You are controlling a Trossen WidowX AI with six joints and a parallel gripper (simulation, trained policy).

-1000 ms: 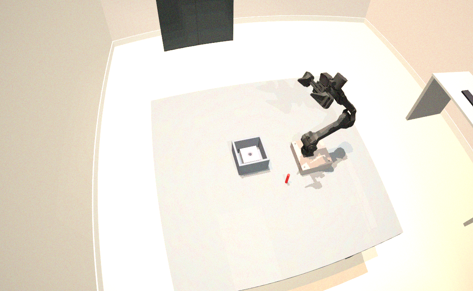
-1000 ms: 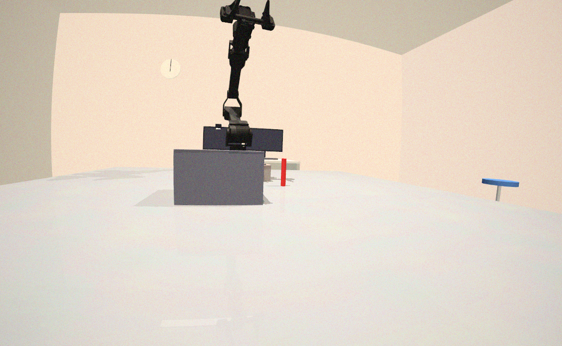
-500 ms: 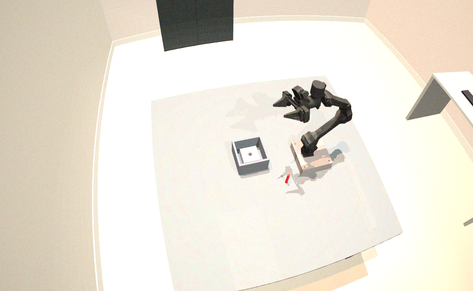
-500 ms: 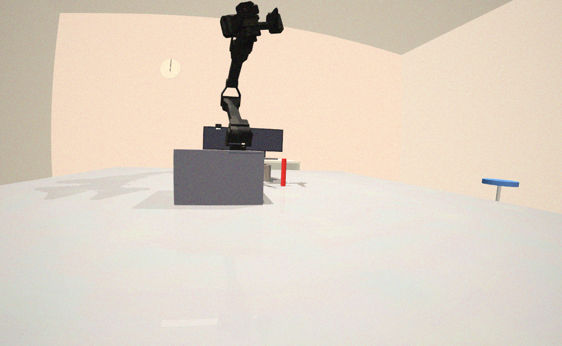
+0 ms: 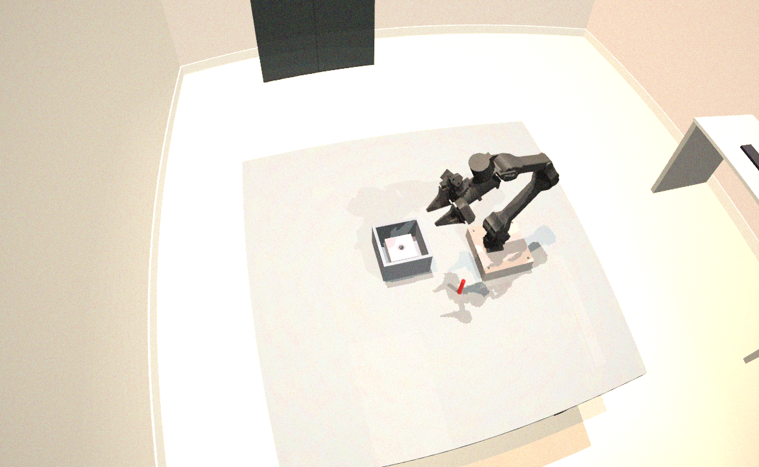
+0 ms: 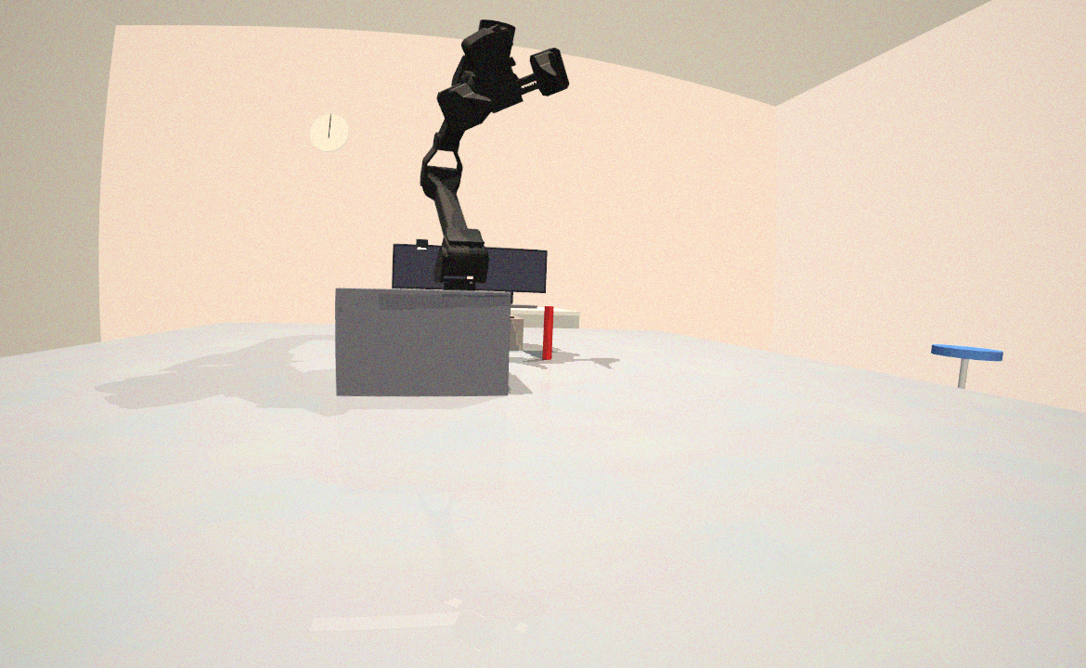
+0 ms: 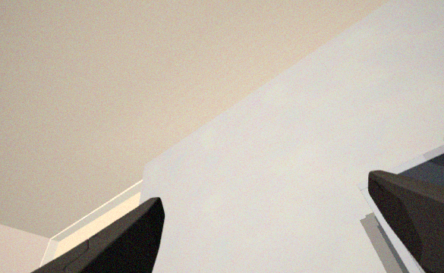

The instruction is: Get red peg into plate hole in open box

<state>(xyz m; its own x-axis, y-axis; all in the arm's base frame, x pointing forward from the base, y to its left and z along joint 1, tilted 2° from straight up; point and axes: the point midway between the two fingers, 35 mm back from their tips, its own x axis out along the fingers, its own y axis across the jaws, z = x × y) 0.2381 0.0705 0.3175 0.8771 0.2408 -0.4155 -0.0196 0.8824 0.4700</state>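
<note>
Now: gripper tip 31 cm above the red peg, 12 cm past it and 6 cm to the right of it. Round my gripper tip: plate: 31 cm below, 10 cm to the right, 5 cm ahead; then grey box: 33 cm below, 10 cm to the right, 5 cm ahead.
</note>
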